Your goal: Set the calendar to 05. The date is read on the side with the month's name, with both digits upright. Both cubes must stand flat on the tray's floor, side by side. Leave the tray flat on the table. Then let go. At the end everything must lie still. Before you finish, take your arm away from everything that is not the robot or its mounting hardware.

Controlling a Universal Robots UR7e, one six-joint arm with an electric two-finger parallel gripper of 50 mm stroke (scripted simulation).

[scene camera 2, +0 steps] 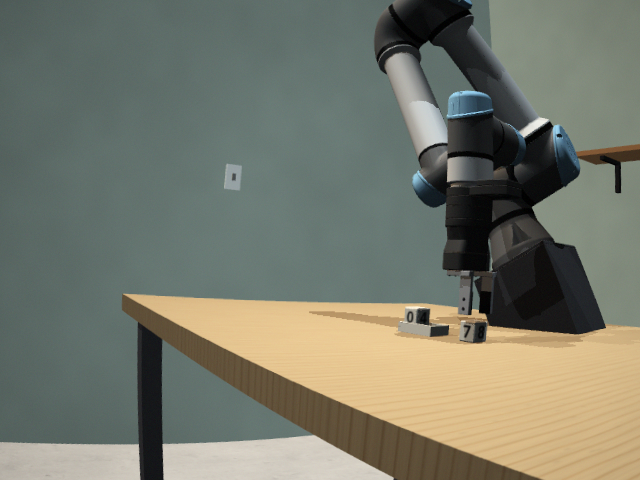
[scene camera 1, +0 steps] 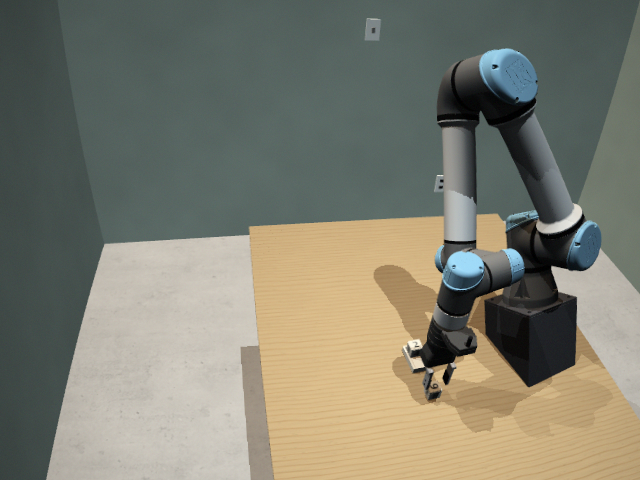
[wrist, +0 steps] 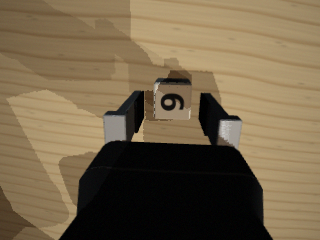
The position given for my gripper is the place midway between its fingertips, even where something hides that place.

Note:
I see my gripper (scene camera 2: 475, 314) and a number cube (wrist: 172, 97).
My gripper also shows in scene camera 1 (scene camera 1: 435, 383) and in the wrist view (wrist: 171, 105).

